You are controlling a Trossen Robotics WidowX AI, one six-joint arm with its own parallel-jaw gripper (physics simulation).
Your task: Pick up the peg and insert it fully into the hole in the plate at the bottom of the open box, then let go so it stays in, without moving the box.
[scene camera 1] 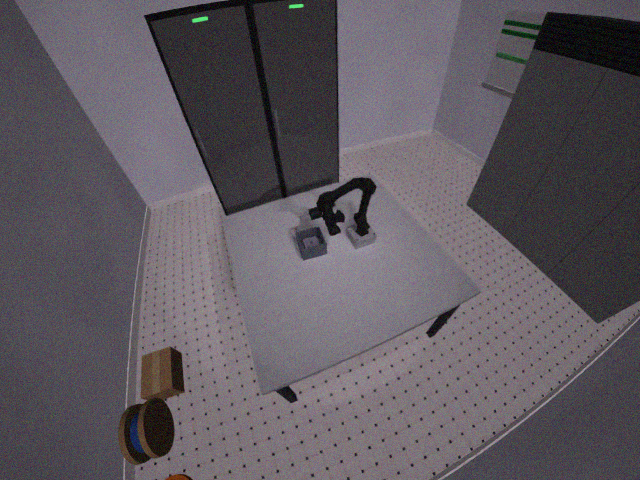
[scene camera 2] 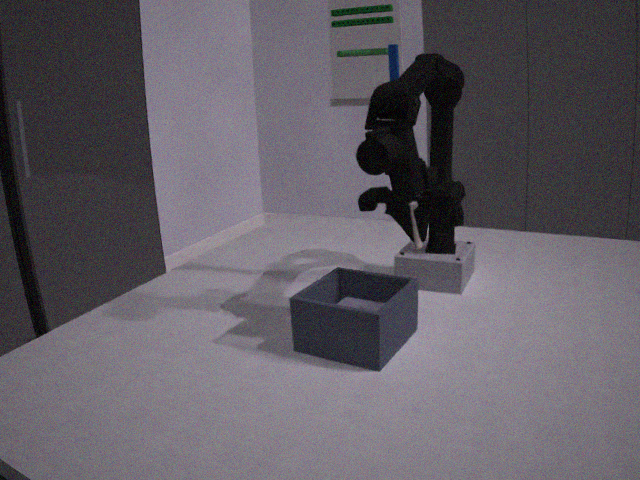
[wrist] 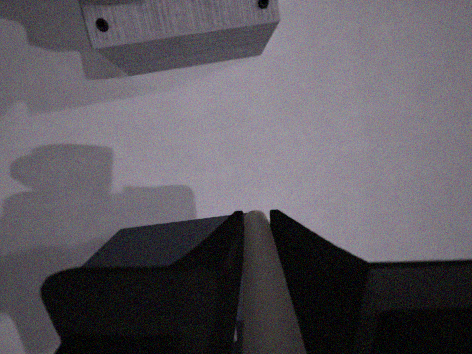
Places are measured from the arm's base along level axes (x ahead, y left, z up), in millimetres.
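Where they show: gripper, fingertip midpoint: [scene camera 2: 419, 241] [wrist: 256, 218]; arm's base, origin of the base link: [scene camera 1: 361, 231] [scene camera 2: 441, 249].
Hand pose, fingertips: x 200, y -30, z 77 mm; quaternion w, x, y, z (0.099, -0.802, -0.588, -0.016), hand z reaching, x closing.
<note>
Each offset is from my fingertips to the top centre of the thing. Level surfaces: height alone.
A pale, slender peg @[4 mm ahead, 6 mm right, 71 mm up] [scene camera 2: 415, 224] [wrist: 265, 285] is held between the two dark fingers of my gripper [scene camera 1: 334, 231] [scene camera 2: 419, 245] [wrist: 256, 218]. It leans slightly in scene camera 2. The gripper is shut on the peg, above the table, between the open box and the arm's base block in scene camera 1. The blue-grey open box @[111 mm ahead, 94 mm right, 51 mm down] [scene camera 1: 314, 253] [scene camera 2: 336, 330] [wrist: 165, 242] stands upright on the table; in the wrist view it is partly hidden behind the left finger. The light plate @[111 mm ahead, 94 mm right, 88 mm down] [scene camera 1: 308, 240] [scene camera 2: 361, 303] lies at its bottom. The hole is too small to make out clearly.
The arm's grey base block [scene camera 1: 361, 239] [scene camera 2: 429, 273] [wrist: 175, 55] stands on the white table @[149 mm down] [scene camera 1: 330, 310] [scene camera 2: 258, 413] [wrist: 375, 150], near the box. Shadows of the arm fall across the table beside the box. Dark cabinets [scene camera 1: 217, 103] [scene camera 2: 67, 155] stand beyond the table edge.
</note>
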